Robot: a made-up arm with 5 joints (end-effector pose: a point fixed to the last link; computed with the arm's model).
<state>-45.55 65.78 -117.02 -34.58 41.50</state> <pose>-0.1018 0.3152 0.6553 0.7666 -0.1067 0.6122 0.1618</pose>
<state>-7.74 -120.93 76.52 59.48 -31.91</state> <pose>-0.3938 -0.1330 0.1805 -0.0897 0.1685 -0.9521 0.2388</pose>
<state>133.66 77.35 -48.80 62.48 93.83</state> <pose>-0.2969 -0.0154 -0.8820 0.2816 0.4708 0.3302 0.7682</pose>
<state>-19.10 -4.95 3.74 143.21 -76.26</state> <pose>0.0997 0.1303 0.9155 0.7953 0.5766 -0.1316 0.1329</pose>
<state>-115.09 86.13 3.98 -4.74 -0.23</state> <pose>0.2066 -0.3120 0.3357 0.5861 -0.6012 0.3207 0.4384</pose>
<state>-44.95 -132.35 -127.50 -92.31 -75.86</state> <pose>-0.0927 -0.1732 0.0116 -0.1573 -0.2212 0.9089 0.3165</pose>
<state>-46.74 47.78 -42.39 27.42 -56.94</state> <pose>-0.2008 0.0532 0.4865 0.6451 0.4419 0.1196 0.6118</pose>
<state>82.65 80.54 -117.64 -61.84 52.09</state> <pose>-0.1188 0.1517 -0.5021 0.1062 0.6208 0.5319 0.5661</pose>
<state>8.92 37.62 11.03 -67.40 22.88</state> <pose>0.5206 0.1438 0.7741 -0.6772 -0.0505 0.3954 0.6185</pose>
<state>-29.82 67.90 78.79 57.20 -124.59</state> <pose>-0.1014 0.1575 0.1714 0.2421 -0.0599 -0.4986 0.8302</pose>
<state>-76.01 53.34 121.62 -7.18 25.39</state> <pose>0.2745 -0.6883 0.6336 -0.4839 -0.3404 0.0818 0.8021</pose>
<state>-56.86 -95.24 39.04 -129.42 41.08</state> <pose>0.1696 -1.0759 0.0521 -0.2829 0.8339 0.3994 0.2549</pose>
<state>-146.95 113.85 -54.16 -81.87 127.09</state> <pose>-0.2750 -0.5367 0.2842 -0.5397 -0.7944 0.2645 0.0880</pose>
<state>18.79 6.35 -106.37 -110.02 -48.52</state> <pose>0.1538 -0.2315 0.2764 -0.1801 -0.0732 -0.3524 0.9155</pose>
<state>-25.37 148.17 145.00 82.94 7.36</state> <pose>-0.2029 0.3402 0.7202 -0.1288 -0.6577 0.7104 0.2151</pose>
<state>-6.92 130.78 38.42 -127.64 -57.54</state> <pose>-0.3408 -0.1415 0.9519 0.0778 -0.9926 0.0125 0.0929</pose>
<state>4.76 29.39 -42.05 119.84 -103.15</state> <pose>-0.0151 0.2260 0.9791 0.3918 0.8993 -0.1319 0.1423</pose>
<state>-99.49 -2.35 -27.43 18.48 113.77</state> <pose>0.5908 -0.3755 0.3726 0.5292 -0.7945 0.2390 0.1778</pose>
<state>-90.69 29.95 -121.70 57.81 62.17</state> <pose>0.4291 -0.8305 0.4677 -0.6773 0.1972 0.1952 0.6813</pose>
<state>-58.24 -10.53 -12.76 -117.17 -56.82</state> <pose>0.0529 -0.8269 0.2605 -0.3866 -0.1060 -0.4480 0.7991</pose>
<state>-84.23 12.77 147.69 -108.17 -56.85</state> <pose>-0.0037 -0.2122 0.5673 -0.8625 -0.4887 -0.1309 0.0116</pose>
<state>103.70 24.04 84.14 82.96 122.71</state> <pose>0.4052 -0.1045 -0.3470 -0.2291 0.7583 0.5857 0.1714</pose>
